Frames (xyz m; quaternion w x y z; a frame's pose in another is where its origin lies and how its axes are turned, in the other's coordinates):
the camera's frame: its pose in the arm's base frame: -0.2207 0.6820 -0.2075 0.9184 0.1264 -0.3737 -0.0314
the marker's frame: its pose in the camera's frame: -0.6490 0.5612 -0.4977 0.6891 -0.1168 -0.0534 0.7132
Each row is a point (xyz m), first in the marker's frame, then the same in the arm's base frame.
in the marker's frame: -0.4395 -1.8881 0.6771
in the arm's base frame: 0.0621 0.6468 1.0044
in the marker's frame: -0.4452 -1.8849 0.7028
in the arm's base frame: 0.0386 0.6395 1.0142
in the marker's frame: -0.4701 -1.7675 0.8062
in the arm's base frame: -0.1117 0.6245 0.9663
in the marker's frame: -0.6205 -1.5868 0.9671
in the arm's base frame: -0.3457 0.4908 0.8739
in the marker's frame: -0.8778 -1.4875 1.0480
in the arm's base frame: -0.4699 0.2460 0.7886
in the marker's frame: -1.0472 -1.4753 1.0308
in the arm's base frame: -0.4638 0.0826 0.7398
